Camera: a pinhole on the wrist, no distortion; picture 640 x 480 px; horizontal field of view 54.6 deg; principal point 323.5 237.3 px. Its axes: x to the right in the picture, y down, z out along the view. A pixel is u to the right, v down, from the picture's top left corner.
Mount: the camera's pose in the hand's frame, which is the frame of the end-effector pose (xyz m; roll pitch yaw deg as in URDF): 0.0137 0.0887 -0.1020 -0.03 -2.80 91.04
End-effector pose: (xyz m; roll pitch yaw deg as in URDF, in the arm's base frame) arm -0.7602 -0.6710 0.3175 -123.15 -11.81 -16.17
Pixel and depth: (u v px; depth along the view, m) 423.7 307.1 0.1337
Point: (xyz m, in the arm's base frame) -0.7494 -0.7046 0.2149
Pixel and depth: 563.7 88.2 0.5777
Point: -0.4513 -0.5000 -0.1470
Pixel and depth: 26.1 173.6 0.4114
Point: -0.6037 -0.3828 0.2742
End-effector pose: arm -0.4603 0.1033 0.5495 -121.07 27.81 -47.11
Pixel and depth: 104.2 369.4 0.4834
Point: -0.2695 0.4481 0.5011
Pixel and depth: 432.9 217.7 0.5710
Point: -0.3279 0.4337 0.1969
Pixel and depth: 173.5 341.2 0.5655
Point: -0.2458 0.5049 0.4364
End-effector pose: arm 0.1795 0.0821 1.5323 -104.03 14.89 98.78
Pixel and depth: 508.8 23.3 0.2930
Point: 0.0231 0.1152 1.3040
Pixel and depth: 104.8 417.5 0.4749
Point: -0.1772 -0.0881 1.5759
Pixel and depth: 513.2 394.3 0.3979
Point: -0.0409 -0.1058 1.3074
